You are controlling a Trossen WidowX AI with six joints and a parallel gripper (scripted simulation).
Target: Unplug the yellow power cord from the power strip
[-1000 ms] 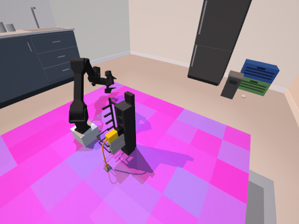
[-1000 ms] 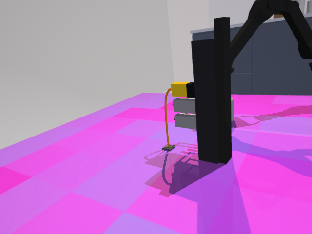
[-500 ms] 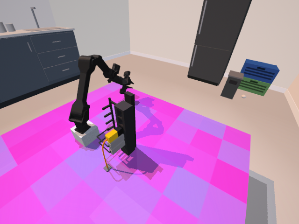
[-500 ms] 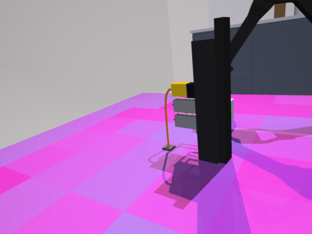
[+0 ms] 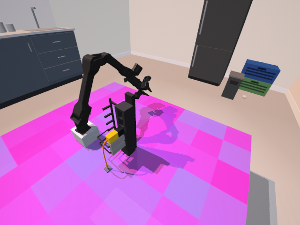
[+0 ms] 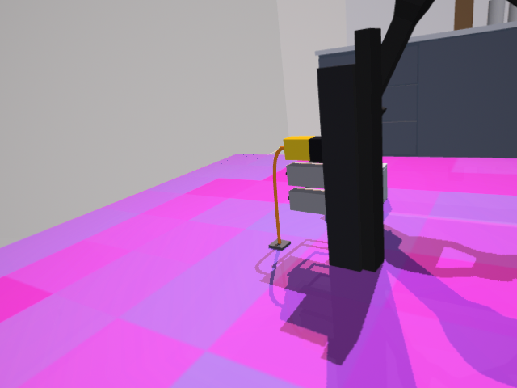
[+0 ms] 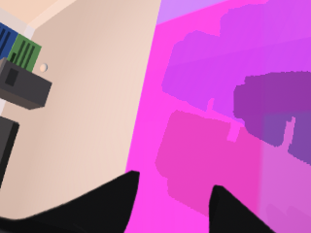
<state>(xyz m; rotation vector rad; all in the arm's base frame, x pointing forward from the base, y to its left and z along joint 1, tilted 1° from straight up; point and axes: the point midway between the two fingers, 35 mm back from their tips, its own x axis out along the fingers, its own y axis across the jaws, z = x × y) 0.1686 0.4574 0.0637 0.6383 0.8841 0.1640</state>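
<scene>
My gripper tip is now 60 mm short of the yellow plug, 480 mm to the left of it and 70 mm below it. The rest, counted from my gripper tip: grey anchor plate (40 mm ahead, 560 mm to the right, 120 mm below).
</scene>
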